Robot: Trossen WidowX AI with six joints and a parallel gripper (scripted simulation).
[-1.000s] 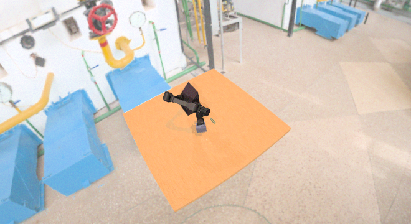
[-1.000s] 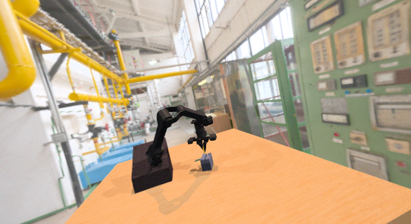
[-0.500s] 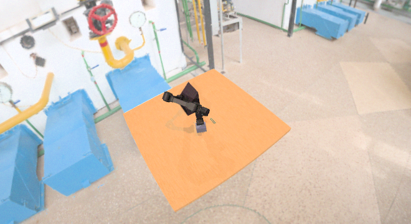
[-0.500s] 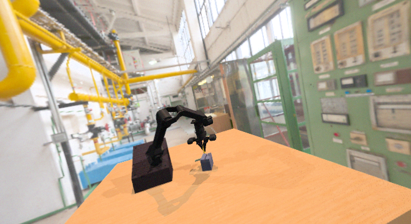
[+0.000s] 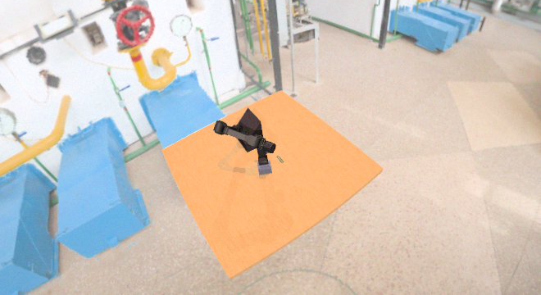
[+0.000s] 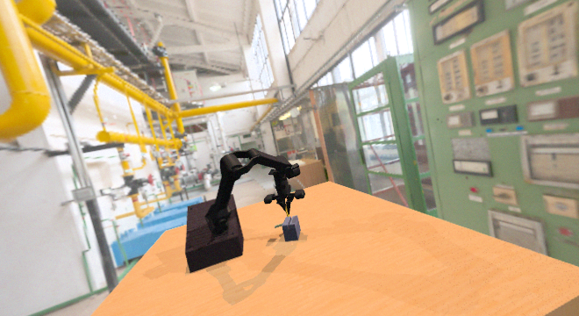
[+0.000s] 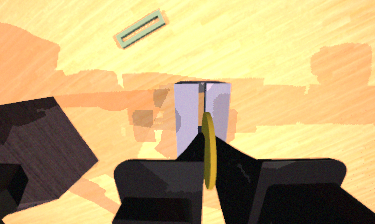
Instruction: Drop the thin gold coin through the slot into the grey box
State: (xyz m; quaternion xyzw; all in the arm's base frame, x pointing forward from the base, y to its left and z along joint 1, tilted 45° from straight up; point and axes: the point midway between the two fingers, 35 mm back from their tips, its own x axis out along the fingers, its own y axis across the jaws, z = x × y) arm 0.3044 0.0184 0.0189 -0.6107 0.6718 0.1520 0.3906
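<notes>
The gold coin is 2 cm above my gripper tip.
</notes>
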